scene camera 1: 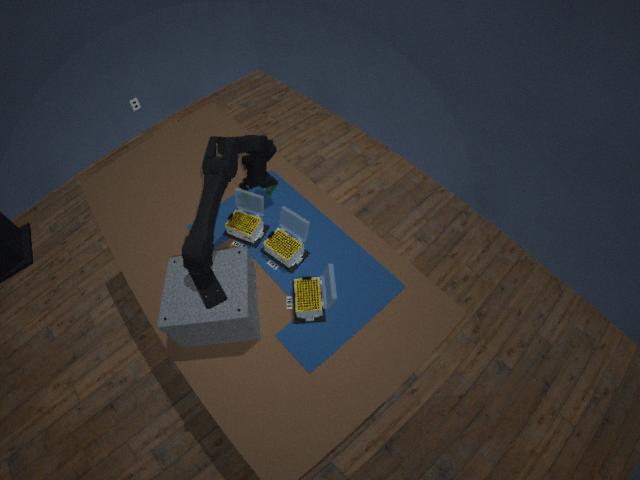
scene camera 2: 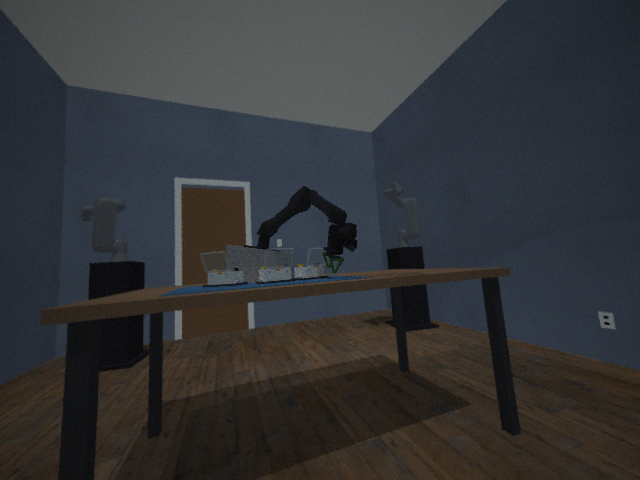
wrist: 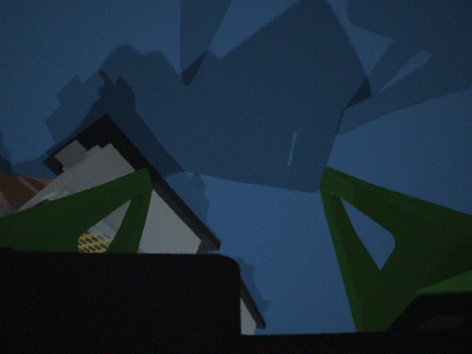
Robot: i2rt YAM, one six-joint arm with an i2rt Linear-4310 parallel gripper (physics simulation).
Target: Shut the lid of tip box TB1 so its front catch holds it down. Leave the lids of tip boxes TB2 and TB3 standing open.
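Places are measured from the arm's base along level axes (x ahead, y left, z up), in metres.
Where they show: gripper, fingertip midpoint: (scene camera 1: 258, 198) (scene camera 2: 331, 270) (wrist: 236, 177); arm's base, origin of the base link: (scene camera 1: 206, 282) (scene camera 2: 262, 249).
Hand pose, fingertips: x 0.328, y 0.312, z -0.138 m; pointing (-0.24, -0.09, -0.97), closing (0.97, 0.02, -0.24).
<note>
Each offset is from my fingertips to the top centre of the thing. "*": to the spot under its first point. Level surfaces: height alone.
Three white tip boxes with yellow racks stand in a row, their clear lids open; the label print is too blurred to tell which is TB1. The end box {dx -0.118, dy -0.092, dz +0.031 m} (scene camera 1: 245, 224) (scene camera 2: 309, 271) (wrist: 172, 230) nearest my gripper has its lid {* dx -0.051, dy -0.046, dz +0.061 m} (scene camera 1: 249, 202) (scene camera 2: 315, 255) upright. The middle box {dx -0.042, dy -0.260, dz +0.031 m} (scene camera 1: 283, 244) (scene camera 2: 275, 274) has a raised lid {* dx +0.038, dy -0.232, dz +0.065 m} (scene camera 1: 294, 223). The other end box {dx -0.073, dy -0.465, dz +0.031 m} (scene camera 1: 308, 295) (scene camera 2: 225, 277) has a raised lid {dx -0.004, dy -0.504, dz +0.118 m} (scene camera 1: 330, 282) (scene camera 2: 213, 261). My gripper (scene camera 1: 259, 193) (scene camera 2: 333, 263) (wrist: 236, 177) is open and empty, low beside the nearest lid, on its outer side.
The boxes stand on a blue mat {dz -0.035 m} (scene camera 1: 361, 279) on the brown table {dz -0.039 m} (scene camera 1: 144, 170). A speckled grey block (scene camera 1: 240, 299) (scene camera 2: 240, 260) under the arm base stands close to the label side of the boxes. Dark shadows of the arm and gripper fall across the mat in the wrist view.
</note>
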